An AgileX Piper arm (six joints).
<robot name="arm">
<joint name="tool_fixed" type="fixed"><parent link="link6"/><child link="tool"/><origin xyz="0 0 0"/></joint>
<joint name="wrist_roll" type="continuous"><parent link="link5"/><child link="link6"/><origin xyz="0 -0.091 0" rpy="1.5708 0 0"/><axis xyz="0 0 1"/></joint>
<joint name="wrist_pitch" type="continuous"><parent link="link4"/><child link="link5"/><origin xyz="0 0 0" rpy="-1.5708 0 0"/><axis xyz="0 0 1"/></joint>
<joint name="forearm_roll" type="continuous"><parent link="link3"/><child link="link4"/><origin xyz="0.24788 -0.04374 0" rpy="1.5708 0 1.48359"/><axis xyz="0 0 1"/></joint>
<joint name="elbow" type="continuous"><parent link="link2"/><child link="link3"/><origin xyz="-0.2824 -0.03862 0"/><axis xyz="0 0 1"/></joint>
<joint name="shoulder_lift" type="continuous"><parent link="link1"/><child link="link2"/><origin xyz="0 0 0" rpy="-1.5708 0 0"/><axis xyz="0 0 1"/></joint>
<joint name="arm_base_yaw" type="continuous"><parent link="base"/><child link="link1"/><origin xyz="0 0 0.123"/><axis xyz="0 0 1"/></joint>
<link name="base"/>
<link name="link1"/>
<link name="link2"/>
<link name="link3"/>
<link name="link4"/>
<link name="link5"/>
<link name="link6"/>
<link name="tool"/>
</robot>
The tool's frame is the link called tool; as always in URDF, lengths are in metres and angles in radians. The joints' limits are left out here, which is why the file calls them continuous.
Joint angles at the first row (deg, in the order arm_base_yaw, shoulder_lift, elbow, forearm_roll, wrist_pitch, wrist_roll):
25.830, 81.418, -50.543, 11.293, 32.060, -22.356
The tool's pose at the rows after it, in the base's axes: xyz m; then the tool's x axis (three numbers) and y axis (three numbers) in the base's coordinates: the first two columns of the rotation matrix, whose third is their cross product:
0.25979 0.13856 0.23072 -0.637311 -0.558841 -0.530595 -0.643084 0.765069 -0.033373
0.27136 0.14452 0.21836 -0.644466 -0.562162 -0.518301 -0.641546 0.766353 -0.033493
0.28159 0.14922 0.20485 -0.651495 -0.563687 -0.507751 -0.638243 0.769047 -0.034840
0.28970 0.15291 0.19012 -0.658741 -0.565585 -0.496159 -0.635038 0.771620 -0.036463
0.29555 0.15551 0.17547 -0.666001 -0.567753 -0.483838 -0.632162 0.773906 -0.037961
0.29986 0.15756 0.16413 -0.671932 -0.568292 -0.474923 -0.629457 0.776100 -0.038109
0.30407 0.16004 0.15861 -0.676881 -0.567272 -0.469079 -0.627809 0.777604 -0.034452
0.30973 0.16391 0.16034 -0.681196 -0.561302 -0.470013 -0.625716 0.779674 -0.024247
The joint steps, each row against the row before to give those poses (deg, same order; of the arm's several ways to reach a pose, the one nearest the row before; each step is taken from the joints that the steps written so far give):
0.500, 3.947, -1.455, -0.089, -1.619, 0.000
0.132, 3.768, -1.258, -0.040, -1.741, 0.000
0.039, 3.539, -0.908, -0.036, -2.003, 0.000
0.051, 3.293, -0.486, -0.036, -2.121, -0.001
0.052, 2.914, -0.149, -0.031, -2.034, 0.003
0.050, 2.273, -0.203, 0.073, -1.533, -0.002
0.049, 1.572, -0.840, 0.220, -0.317, -0.001
0.041, 0.942, -1.902, 0.617, 1.057, -0.045

